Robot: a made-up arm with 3 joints. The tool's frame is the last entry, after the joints.
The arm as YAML. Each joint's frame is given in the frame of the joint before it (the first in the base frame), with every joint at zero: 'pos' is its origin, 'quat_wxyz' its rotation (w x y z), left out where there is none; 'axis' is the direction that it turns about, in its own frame. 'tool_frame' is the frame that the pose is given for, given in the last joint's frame.
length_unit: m
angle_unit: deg
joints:
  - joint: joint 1
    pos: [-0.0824, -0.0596, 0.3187]
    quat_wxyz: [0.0, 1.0, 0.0, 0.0]
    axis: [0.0, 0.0, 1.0]
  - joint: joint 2
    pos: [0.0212, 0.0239, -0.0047]
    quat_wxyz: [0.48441, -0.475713, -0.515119, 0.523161]
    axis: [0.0, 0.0, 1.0]
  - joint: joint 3
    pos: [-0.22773, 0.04, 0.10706]
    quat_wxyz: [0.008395, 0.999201, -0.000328, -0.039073]
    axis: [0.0, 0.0, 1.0]
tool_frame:
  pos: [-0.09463, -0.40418, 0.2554]
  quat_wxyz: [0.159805, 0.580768, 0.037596, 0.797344]
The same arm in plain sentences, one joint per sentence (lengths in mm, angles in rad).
The arm has three revolute joints in a row. What follows holds with every joint at zero, and every direction is one of the base frame's.
Joint 1 is mounted 82.4 mm along -x and 59.6 mm along -y and 318.7 mm along +z from the base frame's origin and turns about -z.
Joint 2 is mounted 21.2 mm along +x and 23.9 mm along -y and 4.7 mm along +z from joint 1 and turns about the direction (-0.996806, 0.0781, -0.0167).
Joint 3 is mounted 89.6 mm along -x and 235.4 mm along +y and 38.5 mm along +z from joint 2 and turns about +x.
The tool frame, which is the frame that the pose is given for, is mounted 255.4 mm along +x and 94.1 mm along +y and 404.3 mm along +z from joint 3; its axes are the base frame's turned by roll 1.4401, pitch 0.3028 and yaw 0.292 rad (as in URDF: about the fixed x, then y, then z).

